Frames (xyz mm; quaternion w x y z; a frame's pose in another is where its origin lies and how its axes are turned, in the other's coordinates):
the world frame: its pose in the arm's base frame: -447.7 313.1 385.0 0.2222 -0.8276 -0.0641 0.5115
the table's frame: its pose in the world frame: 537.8 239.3 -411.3 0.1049 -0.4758 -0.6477 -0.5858
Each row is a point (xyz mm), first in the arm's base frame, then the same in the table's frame.
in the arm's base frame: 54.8 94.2 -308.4
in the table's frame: 111.9 225.1 200.1
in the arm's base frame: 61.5 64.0 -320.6
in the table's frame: 118.6 216.1 231.4
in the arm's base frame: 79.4 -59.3 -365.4
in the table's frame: 154.5 177.6 352.9
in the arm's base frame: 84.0 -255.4 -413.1
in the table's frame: 232.1 102.7 523.6
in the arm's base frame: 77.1 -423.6 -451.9
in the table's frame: 308.5 39.2 664.9
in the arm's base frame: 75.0 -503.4 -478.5
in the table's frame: 344.1 15.3 737.3
